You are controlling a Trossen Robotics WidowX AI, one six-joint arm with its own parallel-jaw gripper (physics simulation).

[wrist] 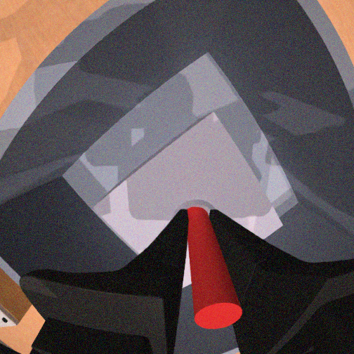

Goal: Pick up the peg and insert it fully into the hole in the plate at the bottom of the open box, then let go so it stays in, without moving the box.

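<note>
My gripper [197,215] is shut on the red peg [212,270]. The peg's near end faces the camera, and its far end lies between the fingertips, over the plate. The pale pinkish plate [175,175] lies at the bottom of the open dark grey box [165,40]. The rim of the hole [196,203] shows as a grey arc right behind the peg's far end. The rest of the hole is hidden by the peg and the fingertips, so I cannot tell whether the peg's tip is inside it.
The box's high sloping walls surround the gripper on the far side, left and right. Orange-brown table top [22,30] shows beyond the box at the upper corners. A brown object [14,295] with a white part [6,318] beside it shows at the lower left edge, outside the box.
</note>
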